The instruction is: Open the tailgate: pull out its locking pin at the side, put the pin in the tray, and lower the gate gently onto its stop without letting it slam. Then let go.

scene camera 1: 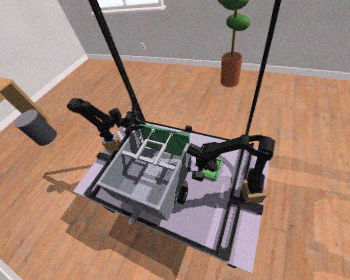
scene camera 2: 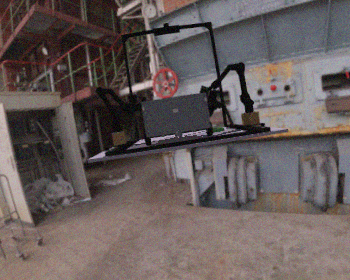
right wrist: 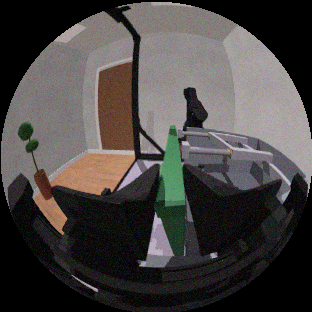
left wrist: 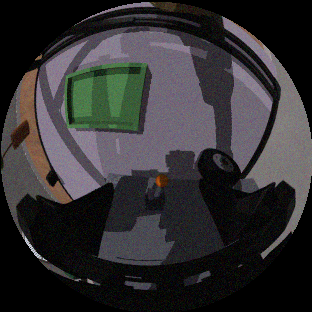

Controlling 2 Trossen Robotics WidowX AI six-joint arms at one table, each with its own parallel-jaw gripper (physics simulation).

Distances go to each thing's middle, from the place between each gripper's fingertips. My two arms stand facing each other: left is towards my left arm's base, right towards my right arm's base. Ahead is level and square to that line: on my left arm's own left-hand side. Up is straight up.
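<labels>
My right gripper is now 14 cm above the grey truck bed (scene camera 1: 149, 180), 25 cm short of it and 14 cm to the right of it. The grey truck bed is 14 cm ahead of my left hand, 24 cm to the right of it and 2 cm above it.
</labels>
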